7 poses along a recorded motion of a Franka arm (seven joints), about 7 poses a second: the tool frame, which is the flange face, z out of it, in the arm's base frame.
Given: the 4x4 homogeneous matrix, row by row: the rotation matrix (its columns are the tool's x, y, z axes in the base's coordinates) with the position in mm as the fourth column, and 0 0 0 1 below. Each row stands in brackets.
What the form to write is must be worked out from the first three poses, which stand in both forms.
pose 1, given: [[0.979, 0.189, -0.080, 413], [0.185, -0.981, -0.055, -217], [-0.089, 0.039, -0.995, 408], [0, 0, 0, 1]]
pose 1, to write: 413, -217, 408; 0.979, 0.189, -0.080; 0.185, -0.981, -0.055; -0.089, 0.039, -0.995
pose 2, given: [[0.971, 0.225, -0.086, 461], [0.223, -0.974, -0.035, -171], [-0.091, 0.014, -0.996, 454], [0, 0, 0, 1]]
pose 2, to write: 461, -171, 454; 0.971, 0.225, -0.086; 0.223, -0.974, -0.035; -0.091, 0.014, -0.996
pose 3, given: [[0.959, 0.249, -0.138, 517], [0.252, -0.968, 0.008, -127], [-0.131, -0.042, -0.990, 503], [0, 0, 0, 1]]
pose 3, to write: 517, -127, 503; 0.959, 0.249, -0.138; 0.252, -0.968, 0.008; -0.131, -0.042, -0.990
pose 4, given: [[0.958, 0.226, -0.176, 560], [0.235, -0.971, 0.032, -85], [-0.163, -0.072, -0.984, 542], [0, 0, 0, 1]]
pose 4, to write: 560, -85, 542; 0.958, 0.226, -0.176; 0.235, -0.971, 0.032; -0.163, -0.072, -0.984
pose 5, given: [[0.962, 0.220, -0.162, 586], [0.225, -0.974, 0.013, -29], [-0.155, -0.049, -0.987, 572], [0, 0, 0, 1]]
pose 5, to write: 586, -29, 572; 0.962, 0.220, -0.162; 0.225, -0.974, 0.013; -0.155, -0.049, -0.987
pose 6, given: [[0.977, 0.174, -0.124, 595], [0.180, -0.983, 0.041, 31], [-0.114, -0.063, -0.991, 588], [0, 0, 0, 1]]
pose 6, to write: 595, 31, 588; 0.977, 0.174, -0.124; 0.180, -0.983, 0.041; -0.114, -0.063, -0.991
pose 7, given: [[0.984, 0.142, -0.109, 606], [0.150, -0.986, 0.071, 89], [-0.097, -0.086, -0.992, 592], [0, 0, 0, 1]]
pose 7, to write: 606, 89, 592; 0.984, 0.142, -0.109; 0.150, -0.986, 0.071; -0.097, -0.086, -0.992
